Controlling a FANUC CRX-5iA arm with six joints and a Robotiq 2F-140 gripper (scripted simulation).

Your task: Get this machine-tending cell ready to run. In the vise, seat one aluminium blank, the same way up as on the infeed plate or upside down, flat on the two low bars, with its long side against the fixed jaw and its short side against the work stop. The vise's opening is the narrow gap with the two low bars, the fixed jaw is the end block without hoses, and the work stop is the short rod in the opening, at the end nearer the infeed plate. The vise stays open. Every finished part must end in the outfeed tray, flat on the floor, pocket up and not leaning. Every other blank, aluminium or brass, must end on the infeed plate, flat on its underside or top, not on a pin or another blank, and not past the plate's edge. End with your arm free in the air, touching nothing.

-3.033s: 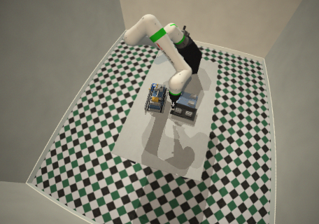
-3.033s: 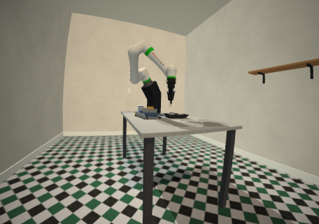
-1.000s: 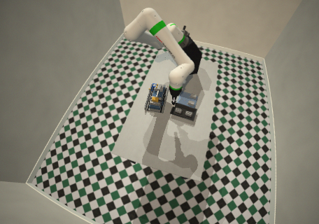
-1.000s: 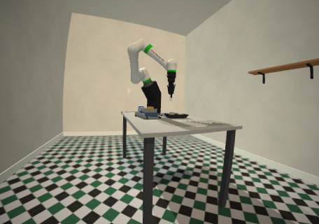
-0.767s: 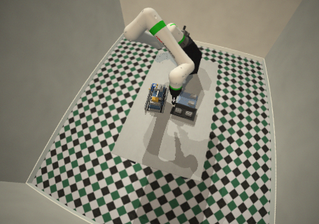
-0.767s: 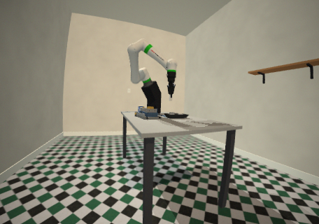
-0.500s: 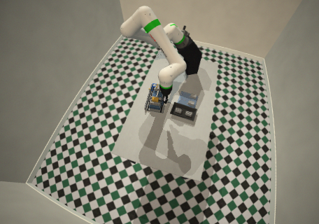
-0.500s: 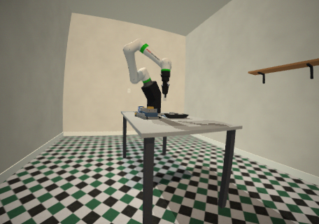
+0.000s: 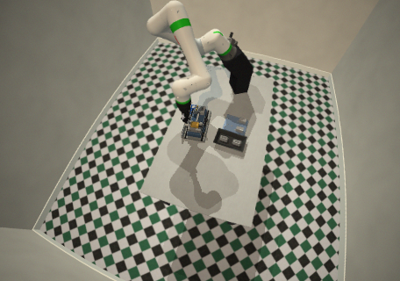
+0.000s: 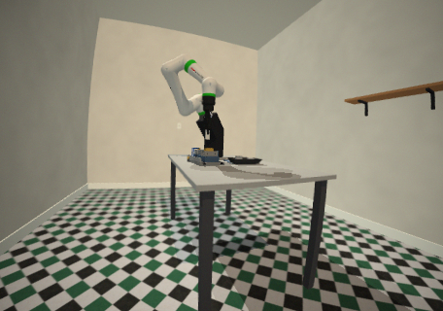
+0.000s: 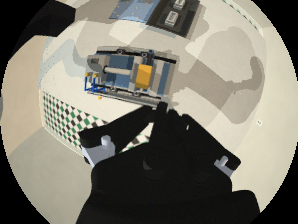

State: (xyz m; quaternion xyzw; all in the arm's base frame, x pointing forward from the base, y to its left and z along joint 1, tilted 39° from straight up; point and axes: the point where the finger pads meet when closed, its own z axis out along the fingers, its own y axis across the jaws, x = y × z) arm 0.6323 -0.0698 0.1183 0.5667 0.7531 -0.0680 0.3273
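The brass blank lies 7 cm behind my hand, 3 cm to the left of it and 11 cm below it.
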